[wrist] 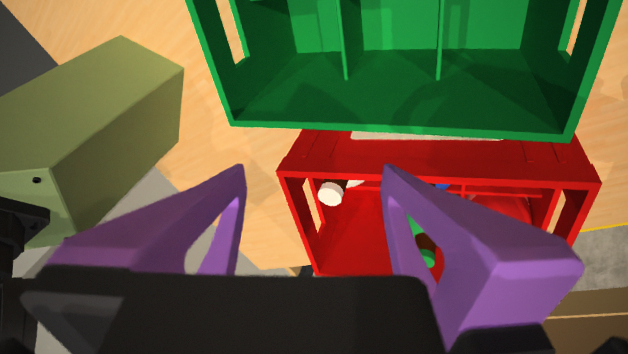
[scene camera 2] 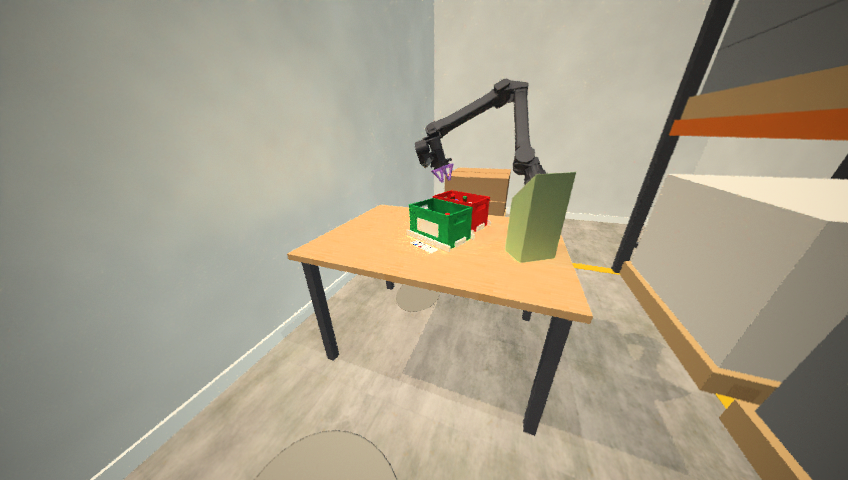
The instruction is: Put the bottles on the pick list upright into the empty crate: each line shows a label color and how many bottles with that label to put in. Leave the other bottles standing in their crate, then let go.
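Frame: origin at the arm's base, x ahead, y left, z up, level; metres.
Seen in the pictures: gripper, fingertip midpoint: (wrist: 313, 176) (scene camera 2: 445, 181); arm's base at its link origin: (scene camera 2: 538, 186).
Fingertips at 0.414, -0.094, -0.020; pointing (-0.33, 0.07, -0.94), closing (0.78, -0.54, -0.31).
Offsets run from my fingertips to a thing's top centre, as dx, dy, dz. "pt": to the spot under its first point. Level surfaces: height alone.
My gripper (scene camera 2: 443, 177) (wrist: 313, 176) has purple fingers, partly open and empty, high above the crates. The green crate @(+0.020, +0.032, -0.118) (scene camera 2: 453, 230) (wrist: 400, 131) stands at the table's front side; its near compartments look empty in the wrist view. A red cap @(-0.042, +0.109, -0.130) (scene camera 2: 447, 214) shows inside it in the scene view. The red crate @(-0.039, -0.192, -0.118) (scene camera 2: 480, 216) (wrist: 425, 160) stands behind it, below the fingers. It holds a white-capped bottle @(-0.108, -0.113, -0.130) (wrist: 330, 194), a green-capped bottle @(pt -0.046, -0.232, -0.131) (wrist: 427, 258) seen through the right finger, a blue part @(-0.024, -0.152, -0.130) (wrist: 442, 186) and a red rounded bottle @(+0.029, -0.267, -0.130) (wrist: 505, 205), partly hidden. The pick list @(+0.060, +0.170, -0.292) (scene camera 2: 423, 246) is too small to read.
A tall olive-green block (scene camera 2: 538, 220) (wrist: 115, 100) stands on the table @(dz -0.293) (scene camera 2: 357, 243) to one side of the crates. A cardboard box (scene camera 2: 487, 184) is behind the red crate. A storage rack (scene camera 2: 660, 130) stands at the right of the scene view.
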